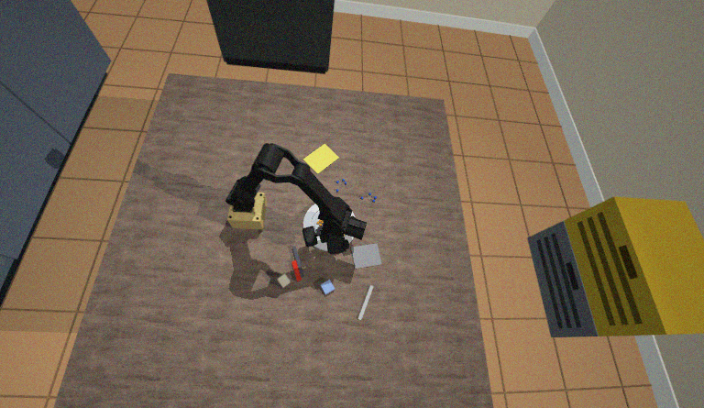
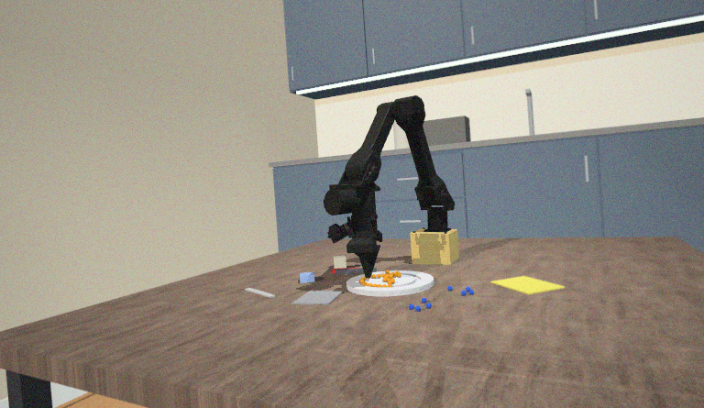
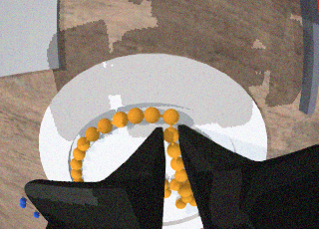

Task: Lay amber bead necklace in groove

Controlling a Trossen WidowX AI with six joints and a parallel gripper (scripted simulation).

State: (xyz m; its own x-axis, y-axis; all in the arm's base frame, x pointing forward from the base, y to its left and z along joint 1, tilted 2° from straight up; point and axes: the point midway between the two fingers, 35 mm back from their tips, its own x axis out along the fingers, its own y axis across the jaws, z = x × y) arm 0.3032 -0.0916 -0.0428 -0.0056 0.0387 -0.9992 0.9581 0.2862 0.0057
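My gripper tip is 11 cm past the red stick, 10 cm to the left of it and 1 cm above it. Round my gripper tip: cream cube (15 cm behind, 15 cm to the right); light blue cube (17 cm to the right, 1 cm below); grey square tile (14 cm ahead, 6 cm to the right, 1 cm below).
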